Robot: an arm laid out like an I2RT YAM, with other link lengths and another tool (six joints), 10 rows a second.
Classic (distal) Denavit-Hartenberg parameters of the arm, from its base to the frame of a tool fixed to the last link. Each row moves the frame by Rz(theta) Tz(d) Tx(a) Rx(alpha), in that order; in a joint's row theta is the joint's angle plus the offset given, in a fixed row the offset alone. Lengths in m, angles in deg.
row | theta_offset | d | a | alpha
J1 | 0 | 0.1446 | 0.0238 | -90
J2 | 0 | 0 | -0.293 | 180
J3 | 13.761 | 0 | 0.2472 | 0
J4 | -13.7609 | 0.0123 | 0.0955 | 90
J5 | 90 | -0.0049 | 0 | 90
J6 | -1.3 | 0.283 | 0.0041 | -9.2
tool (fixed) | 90 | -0.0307 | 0 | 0
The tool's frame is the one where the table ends.
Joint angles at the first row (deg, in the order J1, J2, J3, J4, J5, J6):
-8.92, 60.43, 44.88, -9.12, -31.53, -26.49
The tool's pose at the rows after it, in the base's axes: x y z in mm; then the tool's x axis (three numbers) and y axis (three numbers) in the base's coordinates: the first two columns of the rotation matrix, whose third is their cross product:
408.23 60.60 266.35 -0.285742 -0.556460 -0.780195 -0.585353 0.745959 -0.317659
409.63 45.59 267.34 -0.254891 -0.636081 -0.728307 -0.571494 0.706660 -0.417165
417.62 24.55 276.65 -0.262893 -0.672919 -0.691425 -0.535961 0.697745 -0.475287
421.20 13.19 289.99 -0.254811 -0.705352 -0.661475 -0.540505 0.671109 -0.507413
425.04 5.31 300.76 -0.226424 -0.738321 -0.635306 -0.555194 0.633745 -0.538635
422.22 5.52 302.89 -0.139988 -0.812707 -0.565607 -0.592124 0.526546 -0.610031
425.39 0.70 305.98 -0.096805 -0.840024 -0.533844 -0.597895 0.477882 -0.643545
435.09 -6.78 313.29 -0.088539 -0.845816 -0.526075 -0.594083 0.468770 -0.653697
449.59 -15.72 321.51 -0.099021 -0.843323 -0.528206 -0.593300 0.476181 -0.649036
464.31 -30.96 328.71 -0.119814 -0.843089 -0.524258 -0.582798 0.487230 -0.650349
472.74 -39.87 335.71 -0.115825 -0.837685 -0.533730 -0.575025 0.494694 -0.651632
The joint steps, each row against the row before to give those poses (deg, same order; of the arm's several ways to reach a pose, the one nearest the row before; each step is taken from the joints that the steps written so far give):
-2.16, -0.13, 3.69, -9.58, -4.94, -11.81
-1.42, -0.12, 1.06, -1.60, 1.48, -6.68
-1.65, 0.99, 2.82, -1.51, 2.08, -3.19
-1.92, 2.04, 5.24, -4.56, -0.81, -3.98
-2.07, 2.43, 4.49, -3.45, -2.14, -4.55
-1.72, 1.90, 3.16, -3.96, -3.01, -9.81
-1.43, 1.80, 2.00, -1.21, -1.84, -4.68
-0.78, 2.47, 3.04, -0.66, -0.60, -1.18
-0.33, 3.51, 4.51, -1.22, 0.12, 0.21
-0.86, 3.31, 4.27, -0.85, 0.56, 0.11
-1.17, 2.14, 2.50, -0.07, -1.30, -0.04

